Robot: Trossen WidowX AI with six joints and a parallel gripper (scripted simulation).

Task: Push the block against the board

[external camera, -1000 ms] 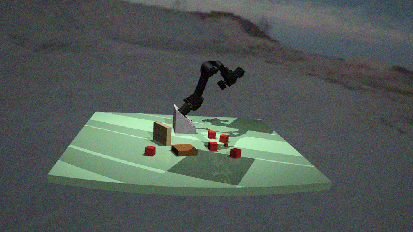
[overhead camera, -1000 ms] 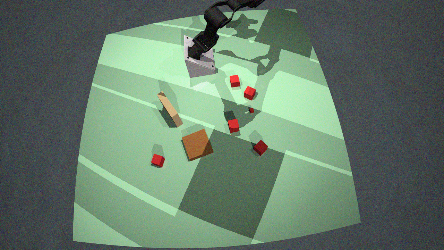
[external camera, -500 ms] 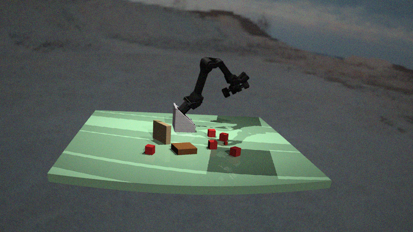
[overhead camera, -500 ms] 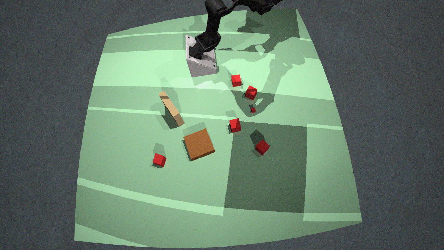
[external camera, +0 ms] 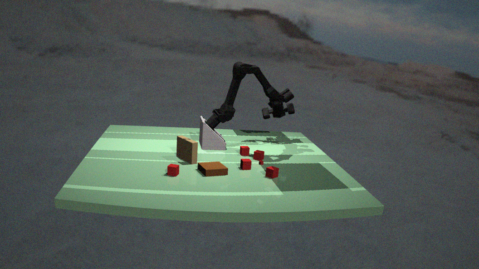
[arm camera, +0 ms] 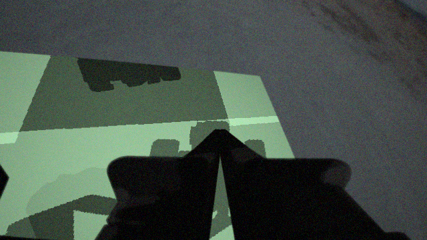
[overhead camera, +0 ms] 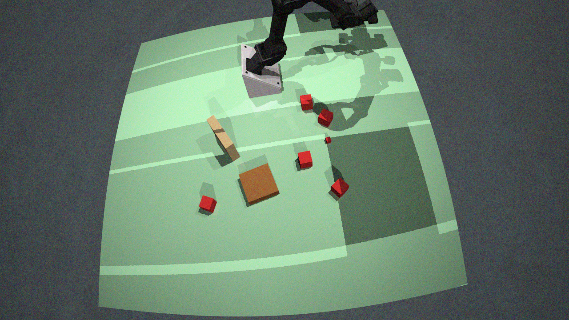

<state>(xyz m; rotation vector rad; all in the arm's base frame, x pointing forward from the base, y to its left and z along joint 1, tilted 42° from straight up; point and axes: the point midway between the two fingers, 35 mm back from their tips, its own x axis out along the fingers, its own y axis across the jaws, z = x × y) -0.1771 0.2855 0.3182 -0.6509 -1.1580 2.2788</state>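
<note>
Now: the tiny red cube 49 cm ahead of my gripper tip, 21 cm to the right of it and 13 cm below it. Also, from my gripper tip: square block (62 cm ahead, 46 cm to the right, 13 cm below); tan board (56 cm to the right, 45 cm ahead, 9 cm below).
</note>
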